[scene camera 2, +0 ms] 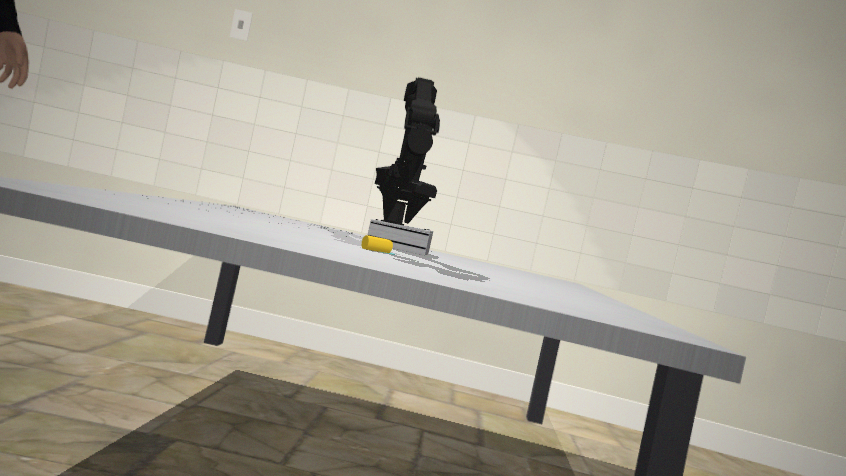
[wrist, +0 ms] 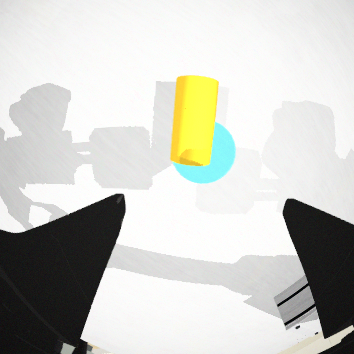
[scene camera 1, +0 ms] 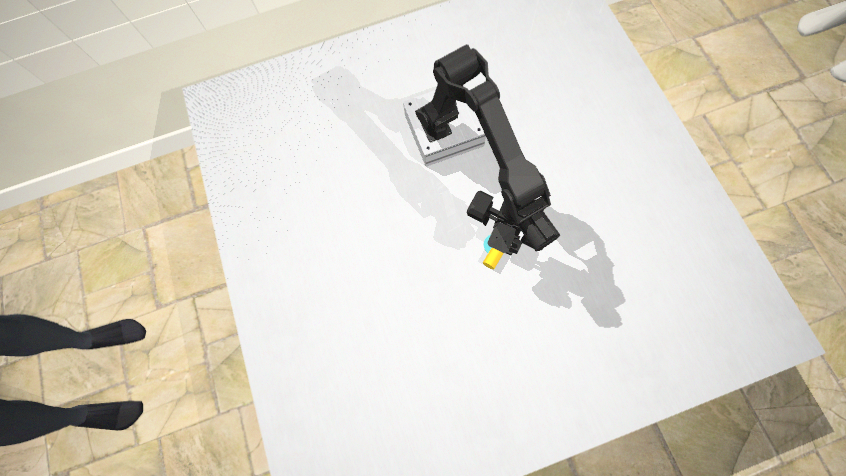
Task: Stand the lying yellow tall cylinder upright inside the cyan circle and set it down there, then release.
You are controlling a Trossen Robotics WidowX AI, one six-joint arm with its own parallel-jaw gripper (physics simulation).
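Frame: origin at the arm's base, x ahead, y left, z up, level; metres.
Seen in the pictures: gripper, fingertip midpoint: [scene camera 2: 395, 220] [wrist: 208, 204]; arm's base, origin of the base link: [scene camera 2: 392, 223] [scene camera 1: 436, 128].
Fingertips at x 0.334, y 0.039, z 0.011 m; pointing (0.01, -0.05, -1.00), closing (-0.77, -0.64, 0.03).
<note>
Offsets run from my fingertips to a thing's top centre. "*": to the spot under its first point. Level surfaces: height alone.
The yellow cylinder @(0.027 m right, 0.030 m ahead, 0.049 m down) [scene camera 1: 492, 258] [scene camera 2: 376, 243] [wrist: 195, 120] lies on its side on the table. In the wrist view its lower end covers part of the cyan circle @(* 0.032 m right, 0.010 m back, 0.080 m down) [scene camera 1: 486, 243] [wrist: 222, 155], and its other end reaches beyond the circle. In scene camera 2 a thin sliver of the circle shows beside the cylinder. My gripper [wrist: 208, 204] is open with nothing between its fingers. It points down and is above the table, with the fingertips apart from the cylinder. In scene camera 1 the arm hides the fingertips and part of the circle.
The arm's base plate [scene camera 1: 454, 150] [scene camera 2: 417, 239] stands on the white table @(0.081 m down) [scene camera 1: 366, 355] [scene camera 2: 248, 239], behind the cylinder in scene camera 2. A tiled wall is behind the table. Shadows of the arm fall around the cylinder. A person's legs show at the left of scene camera 1.
</note>
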